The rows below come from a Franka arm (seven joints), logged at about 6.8 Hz.
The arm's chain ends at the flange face. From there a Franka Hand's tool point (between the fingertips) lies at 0.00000 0.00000 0.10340 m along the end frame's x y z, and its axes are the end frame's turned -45 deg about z.
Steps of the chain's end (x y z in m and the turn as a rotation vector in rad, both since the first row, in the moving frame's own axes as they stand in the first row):
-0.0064, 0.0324, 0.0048, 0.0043, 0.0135, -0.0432
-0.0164, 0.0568, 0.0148, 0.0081, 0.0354, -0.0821
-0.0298, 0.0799, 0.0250, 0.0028, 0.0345, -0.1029
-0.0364, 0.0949, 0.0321, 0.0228, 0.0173, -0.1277
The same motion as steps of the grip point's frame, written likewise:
-0.0261, 0.0190, 0.0048, -0.0065, 0.0126, -0.0432
-0.0485, 0.0304, 0.0147, -0.0193, 0.0308, -0.0821
-0.0747, 0.0376, 0.0249, -0.0224, 0.0264, -0.1029
-0.0899, 0.0408, 0.0321, 0.0039, 0.0284, -0.1277

